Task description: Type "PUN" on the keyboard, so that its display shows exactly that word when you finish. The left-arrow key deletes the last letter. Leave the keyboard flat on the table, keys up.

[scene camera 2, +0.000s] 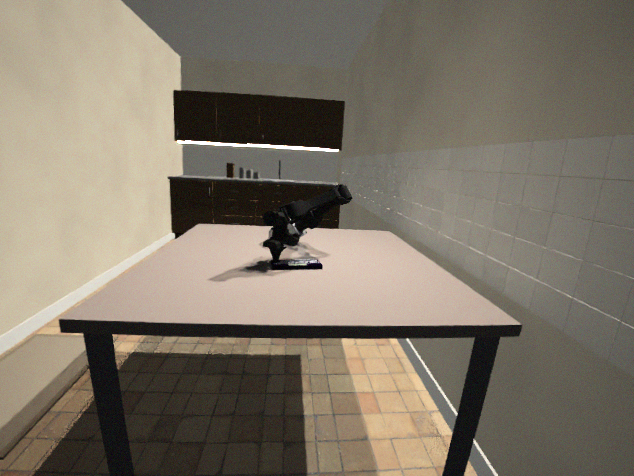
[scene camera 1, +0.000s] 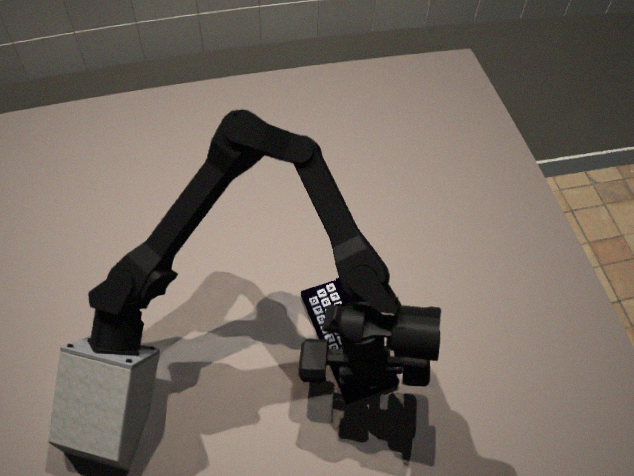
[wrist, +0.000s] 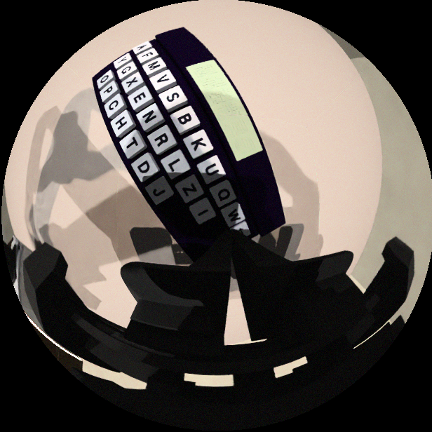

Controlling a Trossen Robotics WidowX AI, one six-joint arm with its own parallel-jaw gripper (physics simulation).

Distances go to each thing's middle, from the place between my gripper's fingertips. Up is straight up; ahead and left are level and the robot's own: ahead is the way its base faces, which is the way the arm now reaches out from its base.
Now: the dark keyboard [wrist: 179, 124] 9 cm to the left of my hand and 1 cm behind it.
